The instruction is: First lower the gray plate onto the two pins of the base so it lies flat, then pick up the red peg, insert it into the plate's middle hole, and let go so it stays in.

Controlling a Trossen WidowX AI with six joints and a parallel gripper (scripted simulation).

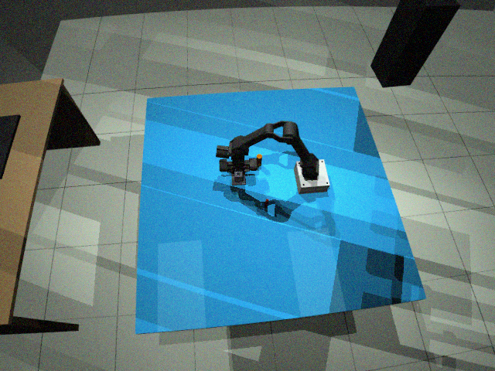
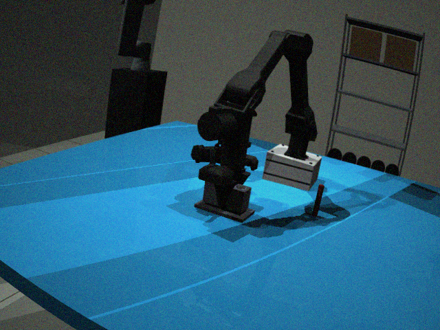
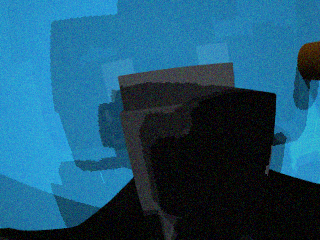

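Right now the dark base is 10 mm below my gripper tip. From my gripper tip the other things lie so: gray plate (40 mm above); red peg (200 mm to the left, 100 mm behind, 20 mm above); orange cylinder (120 mm behind, 40 mm to the right, 20 mm above).
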